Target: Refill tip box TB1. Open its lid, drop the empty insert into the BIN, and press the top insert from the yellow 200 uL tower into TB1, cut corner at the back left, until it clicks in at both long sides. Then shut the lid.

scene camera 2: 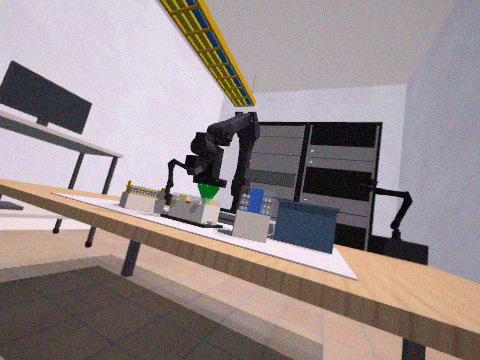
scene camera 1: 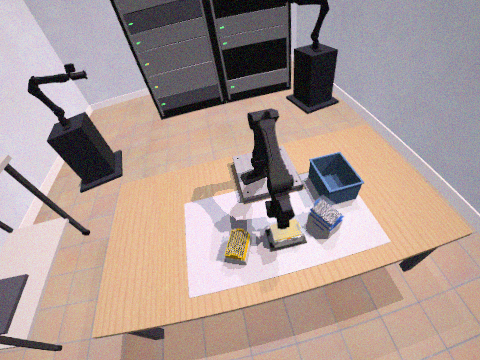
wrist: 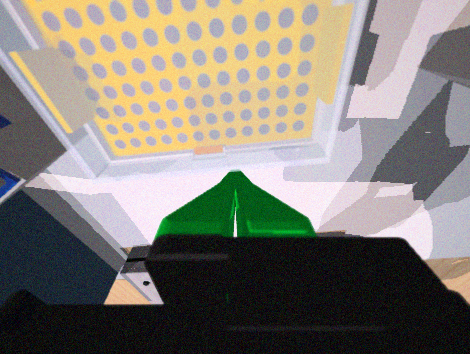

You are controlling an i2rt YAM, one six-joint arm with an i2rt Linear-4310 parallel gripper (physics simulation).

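Scene:
I can see a 200 uL tower in the wrist view (37, 148), and scene camera 1 and scene camera 2 show the tower as well. On the tower, (scene camera 1: 336, 226) and (scene camera 2: 253, 213) are the same spot. There is a tip box TB1 too, and on the tip box TB1 the same spot is at (scene camera 1: 290, 225) and at (wrist: 131, 97).

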